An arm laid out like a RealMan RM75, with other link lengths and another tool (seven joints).
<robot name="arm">
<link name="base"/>
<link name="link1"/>
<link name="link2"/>
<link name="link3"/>
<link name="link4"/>
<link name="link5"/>
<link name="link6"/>
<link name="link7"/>
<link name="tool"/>
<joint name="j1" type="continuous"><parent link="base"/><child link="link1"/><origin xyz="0 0 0.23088" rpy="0 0 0"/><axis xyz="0 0 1"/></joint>
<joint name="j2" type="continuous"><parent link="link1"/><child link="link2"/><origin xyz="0 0 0" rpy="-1.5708 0 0"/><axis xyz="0 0 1"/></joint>
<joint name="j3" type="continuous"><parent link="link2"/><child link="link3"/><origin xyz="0 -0.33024 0" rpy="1.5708 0 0"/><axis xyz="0 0 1"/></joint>
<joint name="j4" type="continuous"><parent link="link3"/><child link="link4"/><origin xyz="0 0 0" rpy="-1.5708 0 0"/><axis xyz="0 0 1"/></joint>
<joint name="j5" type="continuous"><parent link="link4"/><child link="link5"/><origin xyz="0 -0.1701 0" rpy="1.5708 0 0"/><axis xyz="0 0 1"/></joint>
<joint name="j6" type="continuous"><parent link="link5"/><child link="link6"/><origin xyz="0 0 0" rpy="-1.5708 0 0"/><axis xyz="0 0 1"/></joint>
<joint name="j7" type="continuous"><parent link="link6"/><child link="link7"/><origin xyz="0 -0.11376 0" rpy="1.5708 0 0"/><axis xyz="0 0 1"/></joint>
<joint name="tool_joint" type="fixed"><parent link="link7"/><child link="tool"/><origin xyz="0.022 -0.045 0.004" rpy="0 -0.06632 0.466"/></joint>
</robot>
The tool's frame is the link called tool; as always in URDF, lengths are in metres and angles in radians. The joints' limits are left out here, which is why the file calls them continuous.
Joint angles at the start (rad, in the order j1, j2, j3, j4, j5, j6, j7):
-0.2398, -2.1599, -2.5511, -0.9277, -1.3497, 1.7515, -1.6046
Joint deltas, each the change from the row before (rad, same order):
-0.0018, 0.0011, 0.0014, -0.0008, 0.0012, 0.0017, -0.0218
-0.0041, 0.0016, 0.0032, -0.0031, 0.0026, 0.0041, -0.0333
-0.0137, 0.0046, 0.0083, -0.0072, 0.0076, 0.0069, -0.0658
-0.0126, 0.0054, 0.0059, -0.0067, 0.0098, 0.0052, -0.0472
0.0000, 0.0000, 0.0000, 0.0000, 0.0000, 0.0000, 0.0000
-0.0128, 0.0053, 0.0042, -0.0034, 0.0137, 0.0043, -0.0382
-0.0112, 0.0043, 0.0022, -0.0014, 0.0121, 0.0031, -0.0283
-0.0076, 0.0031, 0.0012, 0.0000, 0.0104, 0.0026, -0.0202
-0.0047, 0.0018, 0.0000, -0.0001, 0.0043, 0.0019, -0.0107
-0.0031, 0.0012, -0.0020, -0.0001, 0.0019, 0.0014, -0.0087
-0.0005, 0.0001, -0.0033, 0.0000, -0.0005, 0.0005, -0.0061
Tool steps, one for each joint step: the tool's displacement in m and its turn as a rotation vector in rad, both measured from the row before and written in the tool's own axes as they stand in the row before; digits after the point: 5 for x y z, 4 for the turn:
-0.00045, -0.00034, 0.00056, -0.0054, -0.0010, -0.0189
-0.00003, -0.00059, 0.00147, -0.0114, -0.0021, -0.0261
0.00143, -0.00243, 0.00439, -0.0264, -0.0078, -0.0459
0.00188, -0.00261, 0.00312, -0.0205, -0.0117, -0.0289
0.00000, 0.00000, 0.00000, 0.0000, 0.0000, 0.0000
0.00143, -0.00247, 0.00297, -0.0186, -0.0148, -0.0239
0.00127, -0.00215, 0.00240, -0.0139, -0.0125, -0.0177
0.00046, -0.00135, 0.00157, -0.0101, -0.0105, -0.0142
0.00068, -0.00087, 0.00083, -0.0052, -0.0041, -0.0067
0.00051, -0.00071, 0.00018, -0.0018, -0.0009, -0.0061
-0.00004, -0.00027, -0.00043, 0.0018, 0.0022, -0.0060

